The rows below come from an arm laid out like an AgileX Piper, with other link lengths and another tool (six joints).
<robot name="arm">
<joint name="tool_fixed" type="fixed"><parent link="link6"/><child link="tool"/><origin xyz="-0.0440 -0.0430 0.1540" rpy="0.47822 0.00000 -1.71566"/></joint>
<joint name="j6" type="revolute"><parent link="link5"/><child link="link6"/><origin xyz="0.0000 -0.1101 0.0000" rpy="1.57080 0.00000 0.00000"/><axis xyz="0 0 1"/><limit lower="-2.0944" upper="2.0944"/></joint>
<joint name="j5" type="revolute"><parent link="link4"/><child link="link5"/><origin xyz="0.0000 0.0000 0.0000" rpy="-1.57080 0.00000 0.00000"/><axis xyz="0 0 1"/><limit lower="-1.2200" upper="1.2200"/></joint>
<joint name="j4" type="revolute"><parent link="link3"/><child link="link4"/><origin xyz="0.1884 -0.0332 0.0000" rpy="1.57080 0.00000 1.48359"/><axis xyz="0 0 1"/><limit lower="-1.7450" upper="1.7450"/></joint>
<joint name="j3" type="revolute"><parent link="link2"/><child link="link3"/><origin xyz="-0.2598 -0.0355 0.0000"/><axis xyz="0 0 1"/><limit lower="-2.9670" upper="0.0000"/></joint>
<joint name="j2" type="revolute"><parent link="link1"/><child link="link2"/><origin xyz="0.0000 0.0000 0.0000" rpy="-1.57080 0.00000 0.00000"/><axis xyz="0 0 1"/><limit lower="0.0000" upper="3.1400"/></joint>
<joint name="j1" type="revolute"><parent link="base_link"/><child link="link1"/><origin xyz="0.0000 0.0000 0.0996"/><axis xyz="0 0 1"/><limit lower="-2.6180" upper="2.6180"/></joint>
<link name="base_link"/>
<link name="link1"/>
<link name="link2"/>
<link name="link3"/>
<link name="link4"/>
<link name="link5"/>
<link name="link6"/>
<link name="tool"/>
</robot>
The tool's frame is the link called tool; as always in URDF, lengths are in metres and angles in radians.
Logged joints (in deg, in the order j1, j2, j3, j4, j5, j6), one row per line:
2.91 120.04 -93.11 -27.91 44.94 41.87
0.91 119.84 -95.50 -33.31 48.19 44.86
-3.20 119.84 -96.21 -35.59 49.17 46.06
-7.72 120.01 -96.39 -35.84 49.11 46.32
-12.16 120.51 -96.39 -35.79 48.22 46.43
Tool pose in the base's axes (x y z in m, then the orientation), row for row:
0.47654 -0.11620 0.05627 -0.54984 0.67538 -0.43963 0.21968
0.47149 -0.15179 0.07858 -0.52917 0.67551 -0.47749 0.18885
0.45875 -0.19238 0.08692 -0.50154 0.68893 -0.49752 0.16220
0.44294 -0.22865 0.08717 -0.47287 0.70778 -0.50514 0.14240
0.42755 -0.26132 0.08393 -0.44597 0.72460 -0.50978 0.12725
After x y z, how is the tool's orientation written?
As a quaternion, x y z w.
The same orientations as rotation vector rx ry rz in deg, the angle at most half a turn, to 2 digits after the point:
-87.14 107.04 -69.68
-85.26 108.84 -76.94
-82.00 112.64 -81.34
-78.17 117.00 -83.51
-74.36 120.82 -85.00

